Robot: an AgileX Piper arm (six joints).
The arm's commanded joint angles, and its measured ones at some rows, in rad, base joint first. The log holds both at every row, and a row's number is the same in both.
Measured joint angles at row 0:
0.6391 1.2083 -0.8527 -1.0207 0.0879 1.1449
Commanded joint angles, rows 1 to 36:
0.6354 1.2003 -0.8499 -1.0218 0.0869 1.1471
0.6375 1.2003 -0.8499 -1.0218 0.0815 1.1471
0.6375 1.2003 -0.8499 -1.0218 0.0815 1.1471
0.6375 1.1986 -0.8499 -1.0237 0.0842 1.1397
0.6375 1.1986 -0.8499 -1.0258 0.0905 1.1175
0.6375 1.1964 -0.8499 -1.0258 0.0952 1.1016
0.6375 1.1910 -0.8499 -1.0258 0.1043 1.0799
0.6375 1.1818 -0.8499 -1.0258 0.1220 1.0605
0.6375 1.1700 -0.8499 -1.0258 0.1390 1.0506
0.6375 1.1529 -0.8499 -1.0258 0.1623 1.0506
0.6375 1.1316 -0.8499 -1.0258 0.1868 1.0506
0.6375 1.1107 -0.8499 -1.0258 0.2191 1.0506
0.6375 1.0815 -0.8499 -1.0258 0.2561 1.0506
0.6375 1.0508 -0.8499 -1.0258 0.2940 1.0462
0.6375 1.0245 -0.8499 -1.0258 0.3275 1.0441
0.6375 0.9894 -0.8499 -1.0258 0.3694 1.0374
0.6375 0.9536 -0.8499 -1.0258 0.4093 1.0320
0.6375 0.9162 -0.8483 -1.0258 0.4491 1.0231
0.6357 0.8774 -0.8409 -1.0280 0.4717 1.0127
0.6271 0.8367 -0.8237 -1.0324 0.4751 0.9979
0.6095 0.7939 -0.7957 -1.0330 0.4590 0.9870
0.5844 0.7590 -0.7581 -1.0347 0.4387 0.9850
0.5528 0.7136 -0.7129 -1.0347 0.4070 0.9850
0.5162 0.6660 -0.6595 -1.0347 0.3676 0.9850
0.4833 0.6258 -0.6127 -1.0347 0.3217 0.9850
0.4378 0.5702 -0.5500 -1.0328 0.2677 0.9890
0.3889 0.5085 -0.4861 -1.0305 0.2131 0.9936
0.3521 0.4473 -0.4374 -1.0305 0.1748 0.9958
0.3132 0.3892 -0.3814 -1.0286 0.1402 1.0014
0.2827 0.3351 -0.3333 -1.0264 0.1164 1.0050
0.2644 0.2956 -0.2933 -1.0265 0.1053 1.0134
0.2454 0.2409 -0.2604 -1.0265 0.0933 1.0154
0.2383 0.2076 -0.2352 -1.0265 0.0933 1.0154
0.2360 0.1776 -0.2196 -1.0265 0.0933 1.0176
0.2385 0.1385 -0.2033 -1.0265 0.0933 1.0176
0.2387 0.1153 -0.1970 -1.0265 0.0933 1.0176
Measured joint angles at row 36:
0.2500 0.2191 -0.2484 -1.0234 0.1238 1.0090
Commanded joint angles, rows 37 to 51:
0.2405 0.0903 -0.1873 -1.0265 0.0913 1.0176
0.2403 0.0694 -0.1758 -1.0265 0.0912 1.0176
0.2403 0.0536 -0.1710 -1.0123 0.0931 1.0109
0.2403 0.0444 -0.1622 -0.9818 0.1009 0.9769
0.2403 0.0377 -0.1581 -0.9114 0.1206 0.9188
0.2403 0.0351 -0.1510 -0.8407 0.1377 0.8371
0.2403 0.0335 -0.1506 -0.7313 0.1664 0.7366
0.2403 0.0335 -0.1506 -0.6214 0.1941 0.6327
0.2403 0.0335 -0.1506 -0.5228 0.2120 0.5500
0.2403 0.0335 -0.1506 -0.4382 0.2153 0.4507
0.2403 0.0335 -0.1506 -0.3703 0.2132 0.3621
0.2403 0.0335 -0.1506 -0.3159 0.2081 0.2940
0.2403 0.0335 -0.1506 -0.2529 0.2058 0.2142
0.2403 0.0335 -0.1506 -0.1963 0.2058 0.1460
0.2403 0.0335 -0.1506 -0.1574 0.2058 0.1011
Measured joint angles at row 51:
0.2444 0.0390 -0.1537 -0.3723 0.1990 0.3661
